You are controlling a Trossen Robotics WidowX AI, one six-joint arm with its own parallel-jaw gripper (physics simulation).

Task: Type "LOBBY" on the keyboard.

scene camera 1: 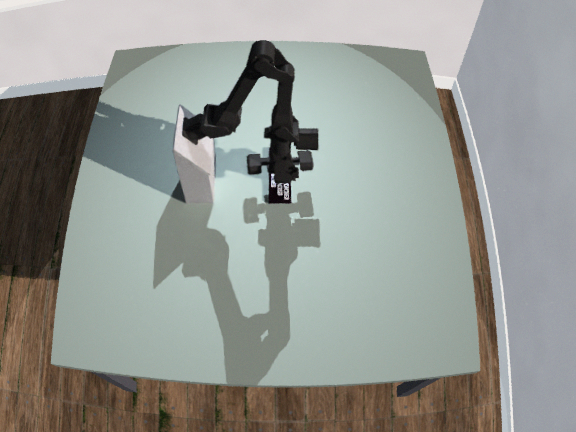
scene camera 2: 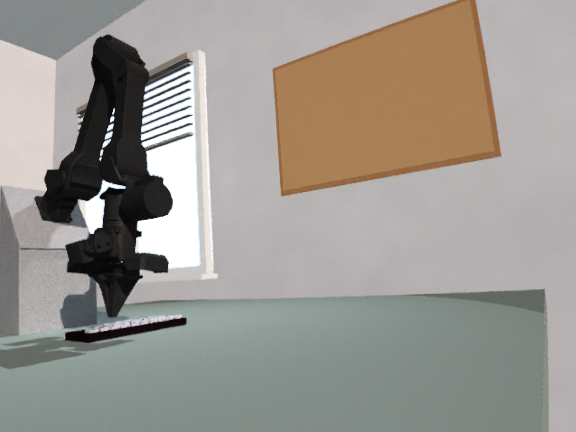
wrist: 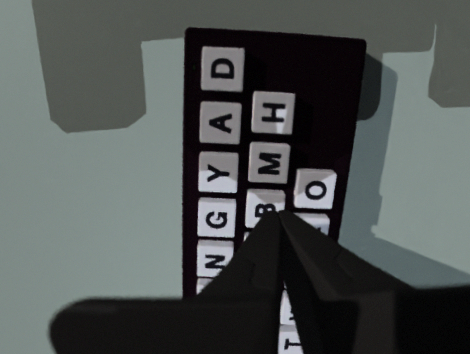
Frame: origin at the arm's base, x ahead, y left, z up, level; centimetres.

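Where they show: gripper, fingertip midpoint: (scene camera 2: 112, 317) (wrist: 276, 222); arm's base at its link origin: (scene camera 1: 190, 131) (scene camera 2: 53, 209).
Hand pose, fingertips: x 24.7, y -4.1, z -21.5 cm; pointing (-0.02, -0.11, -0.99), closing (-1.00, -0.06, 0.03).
Note:
Each offset is from my fingertips to the top centre of the thing. Level surfaces: height alone.
The dark keyboard @[dx +0.4, dy +3.3, dz -1.1 cm] (scene camera 1: 273, 198) (scene camera 2: 140, 331) (wrist: 325, 100) lies on the table with white letter keys. In the wrist view, the Y key @[dx +2.1, dy -1.5, dz -1.1 cm] (wrist: 218, 172) is in the left column, the B key @[dx +0.3, dy +0.0, dz -1.1 cm] (wrist: 260, 202) is in the middle column and the O key @[dx -1.6, dy -0.8, dz -1.1 cm] (wrist: 315, 189) is in the right column. My gripper (scene camera 1: 282, 178) (scene camera 2: 113, 315) (wrist: 276, 222) is shut and empty, pointing down. In the second scene view its tips are a little above the keys. In the wrist view they overlap the lower right of B. The fingers hide keys further down; no L key can be made out.
A grey angular block (scene camera 1: 196, 165) (scene camera 2: 57, 285) stands on the table @[dz -2.9 cm] (scene camera 1: 380, 280) (scene camera 2: 325, 370) to the left of the keyboard, with the arm's base against its sloped face. Shadows of the arm fall across the table. A cork board (scene camera 2: 385, 100) hangs on the wall.

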